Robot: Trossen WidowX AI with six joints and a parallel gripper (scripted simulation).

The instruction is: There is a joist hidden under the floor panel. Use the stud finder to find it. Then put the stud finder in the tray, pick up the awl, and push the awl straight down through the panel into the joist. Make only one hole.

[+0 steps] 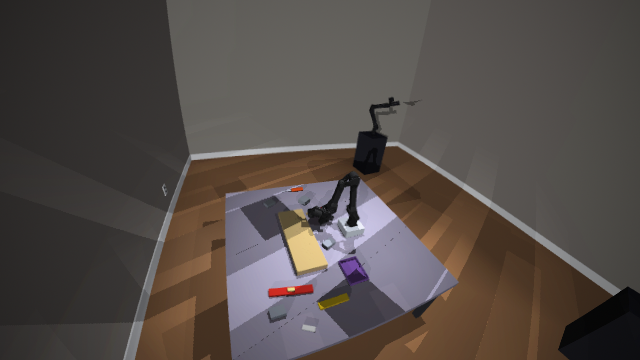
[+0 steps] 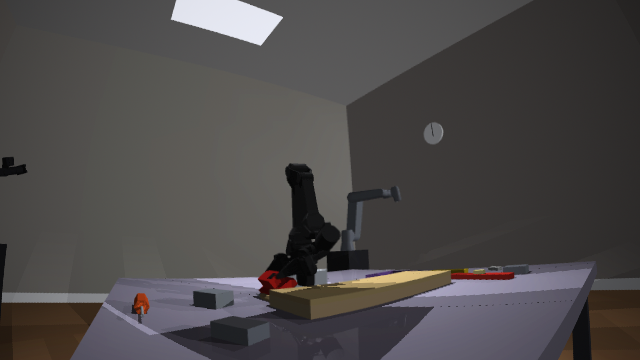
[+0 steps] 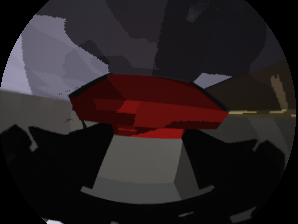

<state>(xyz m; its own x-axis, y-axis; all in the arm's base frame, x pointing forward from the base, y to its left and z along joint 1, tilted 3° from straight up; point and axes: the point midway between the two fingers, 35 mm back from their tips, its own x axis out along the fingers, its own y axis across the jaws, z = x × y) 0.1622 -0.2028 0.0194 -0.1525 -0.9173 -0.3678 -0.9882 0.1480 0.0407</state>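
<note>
The red stud finder lies 10 mm below my gripper tip and 10 mm ahead of it. Also, from my gripper tip: orange-handled tool 360 mm to the right, 80 mm ahead, 50 mm below; then awl 60 mm below, 20 mm to the right; then purple tray 540 mm to the left, 50 mm below, 30 mm ahead.
</note>
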